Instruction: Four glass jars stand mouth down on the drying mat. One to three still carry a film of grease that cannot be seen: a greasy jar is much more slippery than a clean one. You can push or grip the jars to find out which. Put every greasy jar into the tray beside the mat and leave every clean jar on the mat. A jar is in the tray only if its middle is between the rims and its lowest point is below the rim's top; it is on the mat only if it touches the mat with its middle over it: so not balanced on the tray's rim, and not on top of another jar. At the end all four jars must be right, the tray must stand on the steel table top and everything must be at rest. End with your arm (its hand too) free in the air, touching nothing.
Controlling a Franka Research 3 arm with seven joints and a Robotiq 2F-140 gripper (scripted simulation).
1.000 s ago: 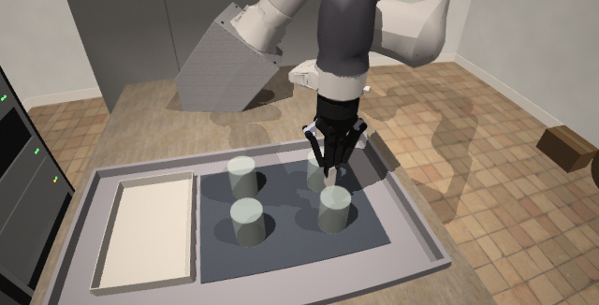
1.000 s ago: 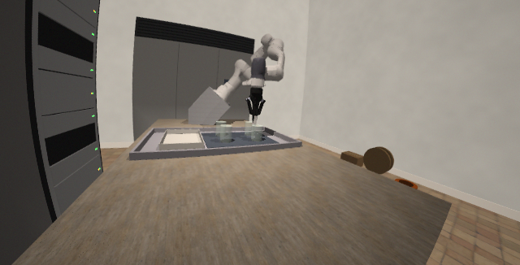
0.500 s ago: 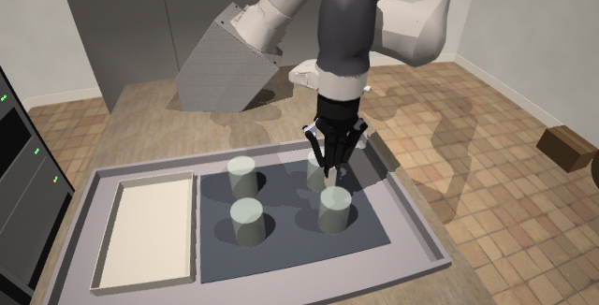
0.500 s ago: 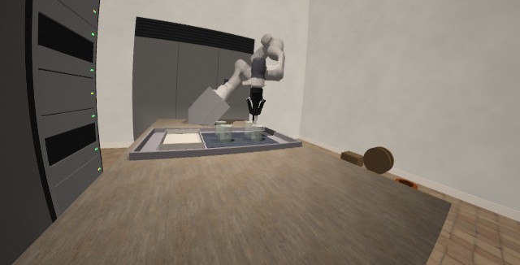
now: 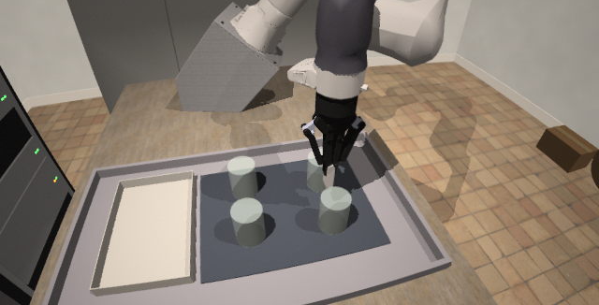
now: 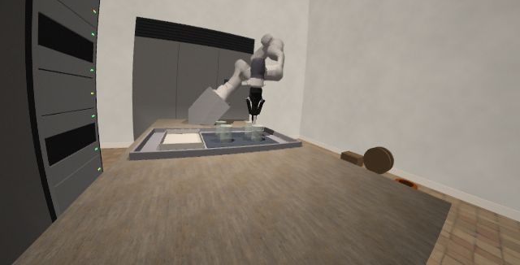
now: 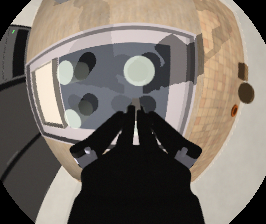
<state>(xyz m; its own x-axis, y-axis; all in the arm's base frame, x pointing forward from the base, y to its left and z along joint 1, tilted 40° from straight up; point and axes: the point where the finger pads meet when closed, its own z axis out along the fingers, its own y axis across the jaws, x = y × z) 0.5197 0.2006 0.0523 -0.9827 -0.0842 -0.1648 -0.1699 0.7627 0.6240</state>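
My hand is 30 mm short of the rimmed steel table top, 200 mm to the left of it and 110 mm above it. Also, from my hand: dark drying mat: 100 mm to the right, 110 mm below; cream tray: 60 mm ahead, 410 mm to the right, 110 mm below.
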